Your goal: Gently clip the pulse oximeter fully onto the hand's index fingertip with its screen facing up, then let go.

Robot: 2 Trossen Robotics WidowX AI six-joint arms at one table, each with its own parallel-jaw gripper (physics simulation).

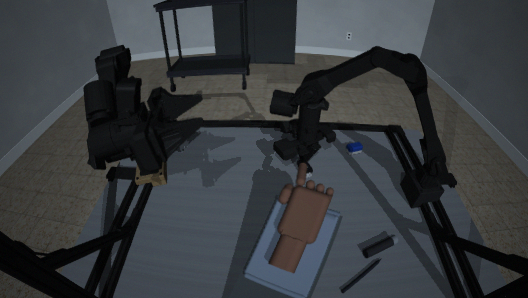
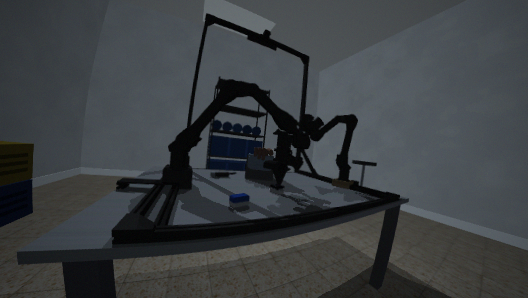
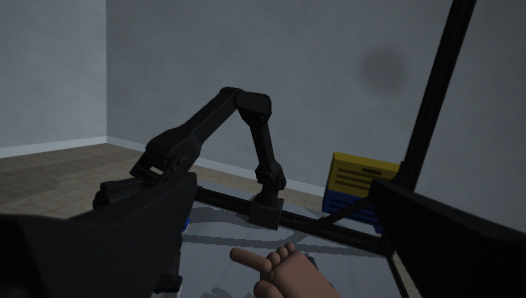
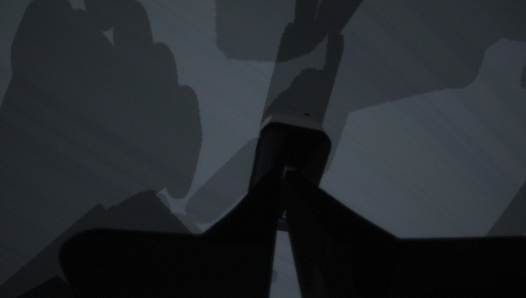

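Observation:
The brown model hand lies palm down on a pale blue pad, with its index finger stretched out. The black pulse oximeter lies on the table just beyond that fingertip; its white end shows beside the finger. My right gripper points straight down over the oximeter's top. Its fingers are pressed together and cover the screen. My left gripper is wide open and empty, high at the table's left side.
A small blue box lies at the back right. A black cylinder and a pen lie at the front right. A dark cart stands behind the table. A yellow and blue box sits beyond the rail.

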